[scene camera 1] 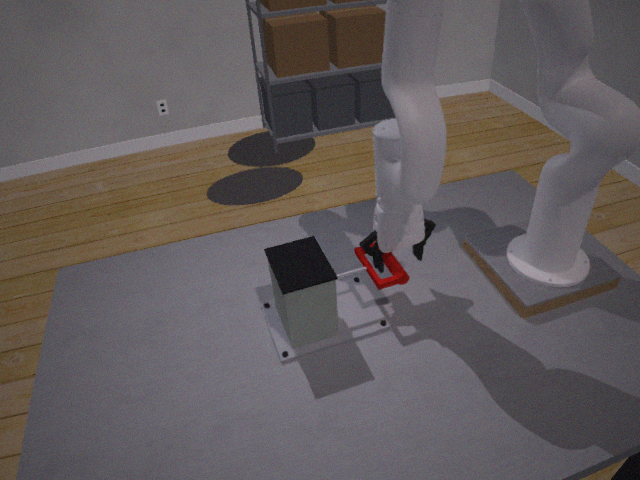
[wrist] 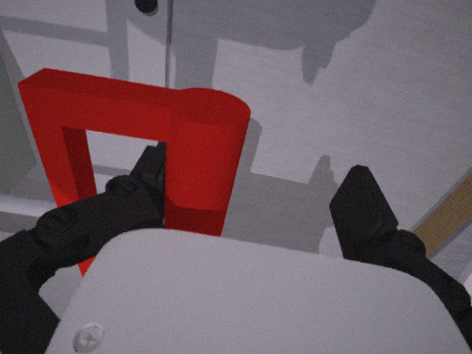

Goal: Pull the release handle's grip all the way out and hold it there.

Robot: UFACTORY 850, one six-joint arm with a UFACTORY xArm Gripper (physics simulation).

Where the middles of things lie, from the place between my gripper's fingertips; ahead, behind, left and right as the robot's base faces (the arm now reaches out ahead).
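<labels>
Base plate (scene camera 1: pixel 359 316): 70 mm below my hand, 10 mm to the right of it and 190 mm ahead of it.
</labels>
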